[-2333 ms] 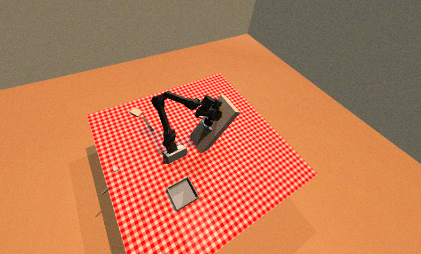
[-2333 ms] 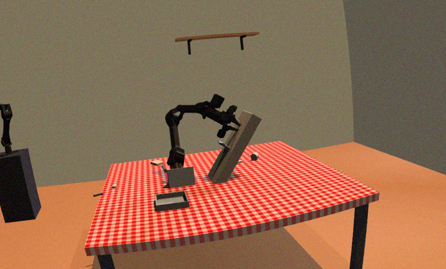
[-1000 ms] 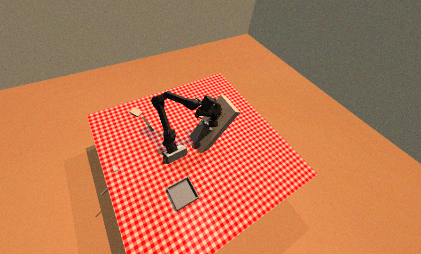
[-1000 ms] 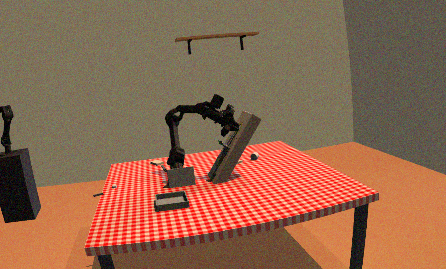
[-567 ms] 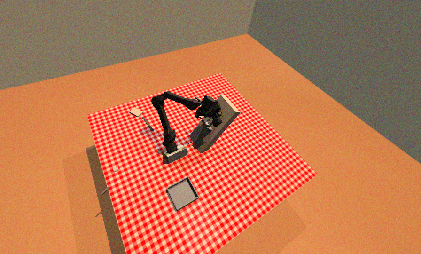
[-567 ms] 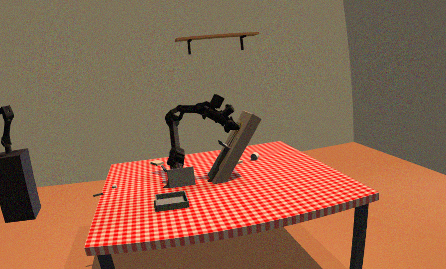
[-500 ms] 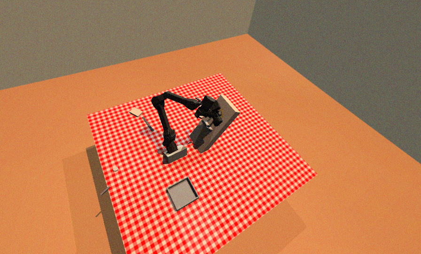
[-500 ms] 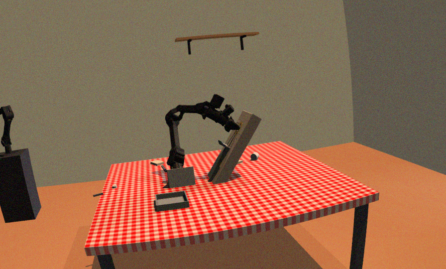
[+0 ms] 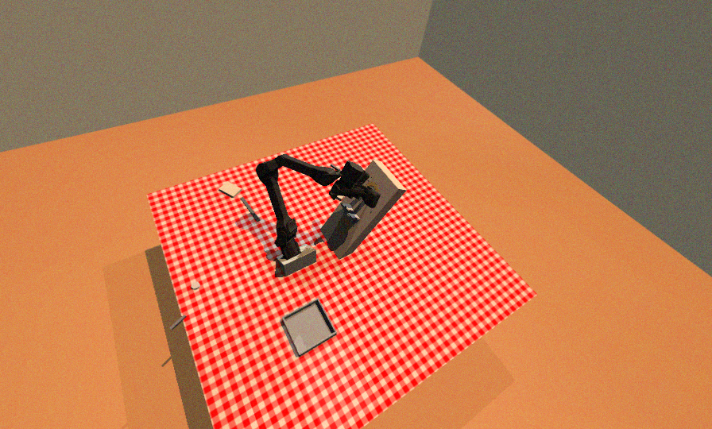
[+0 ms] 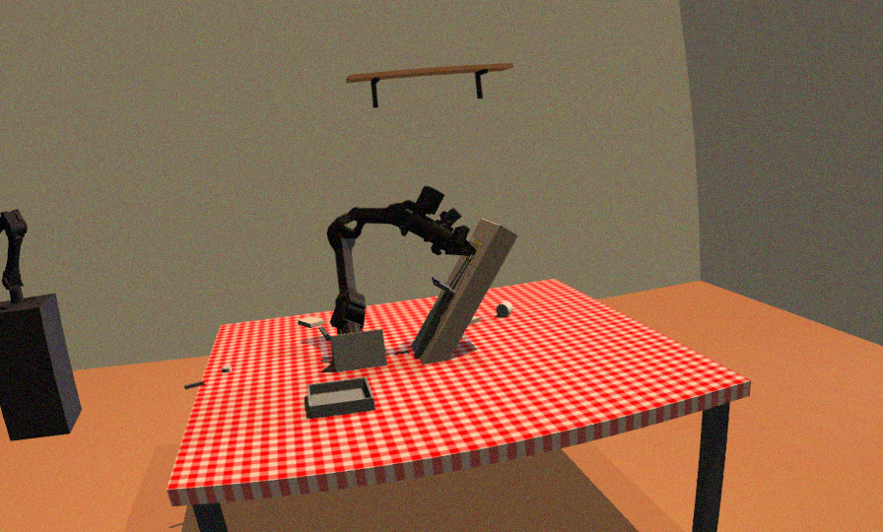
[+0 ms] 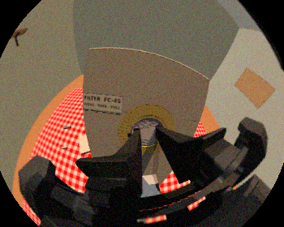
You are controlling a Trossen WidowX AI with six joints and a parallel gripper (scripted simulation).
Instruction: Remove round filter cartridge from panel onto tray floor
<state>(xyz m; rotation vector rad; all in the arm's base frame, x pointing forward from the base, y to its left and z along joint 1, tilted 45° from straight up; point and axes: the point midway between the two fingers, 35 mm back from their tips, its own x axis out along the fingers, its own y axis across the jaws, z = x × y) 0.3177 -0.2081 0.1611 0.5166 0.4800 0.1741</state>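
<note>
My gripper tip is now 1 cm short of the round filter cartridge and 1 cm above it. Also, from my gripper tip: grey tray 46 cm behind, 25 cm below, 24 cm to the right; then service panel 8 cm below, 4 cm behind.
</note>
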